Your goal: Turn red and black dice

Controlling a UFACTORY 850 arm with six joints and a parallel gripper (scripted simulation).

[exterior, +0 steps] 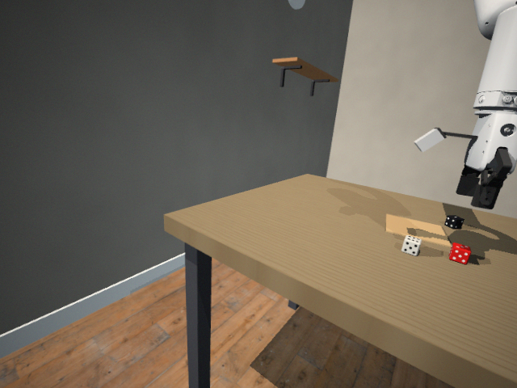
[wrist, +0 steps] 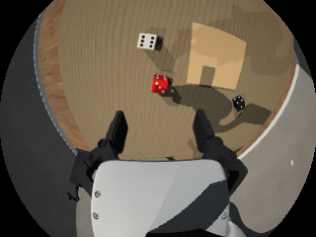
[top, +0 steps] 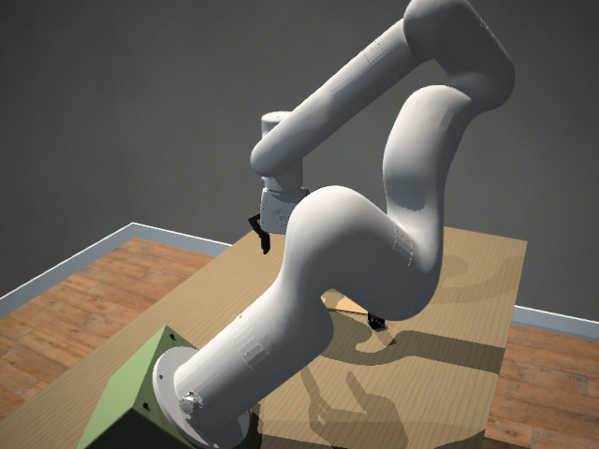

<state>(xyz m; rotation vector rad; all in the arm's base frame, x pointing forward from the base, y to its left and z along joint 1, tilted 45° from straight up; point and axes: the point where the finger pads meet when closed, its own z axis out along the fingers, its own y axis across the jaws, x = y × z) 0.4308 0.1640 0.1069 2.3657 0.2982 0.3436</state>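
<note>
Now: hand 12 cm above the red die and 1 cm past it. Round my hand: tan mat 13 cm below, 12 cm to the right, 7 cm ahead; black die 23 cm to the right, 12 cm below, 3 cm behind; white die 12 cm below, 8 cm ahead, 3 cm to the left.
</note>
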